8 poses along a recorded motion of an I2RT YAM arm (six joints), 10 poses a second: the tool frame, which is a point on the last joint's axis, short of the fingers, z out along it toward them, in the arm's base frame.
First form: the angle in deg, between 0 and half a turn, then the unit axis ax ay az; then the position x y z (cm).
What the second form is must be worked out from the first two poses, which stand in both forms.
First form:
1: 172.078, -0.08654, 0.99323, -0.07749, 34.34, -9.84, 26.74
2: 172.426, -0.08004, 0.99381, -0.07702, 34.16, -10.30, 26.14
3: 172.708, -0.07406, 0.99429, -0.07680, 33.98, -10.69, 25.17
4: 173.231, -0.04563, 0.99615, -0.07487, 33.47, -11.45, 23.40
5: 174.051, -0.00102, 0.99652, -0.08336, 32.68, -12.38, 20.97
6: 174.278, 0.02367, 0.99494, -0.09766, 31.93, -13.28, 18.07
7: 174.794, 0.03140, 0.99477, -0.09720, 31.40, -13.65, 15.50
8: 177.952, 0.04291, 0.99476, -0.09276, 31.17, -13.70, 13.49
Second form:
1: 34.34, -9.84, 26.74, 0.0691, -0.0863, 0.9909, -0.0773
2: 34.16, -10.30, 26.14, 0.0660, -0.0799, 0.9916, -0.0769
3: 33.98, -10.69, 25.17, 0.0636, -0.0739, 0.9923, -0.0766
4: 33.47, -11.45, 23.40, 0.0590, -0.0456, 0.9944, -0.0747
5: 32.68, -12.38, 20.97, 0.0519, -0.0010, 0.9952, -0.0832
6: 31.93, -13.28, 18.07, 0.0499, 0.0236, 0.9937, -0.0975
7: 31.40, -13.65, 15.50, 0.0454, 0.0314, 0.9937, -0.0971
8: 31.17, -13.70, 13.49, 0.0179, 0.0429, 0.9946, -0.0927
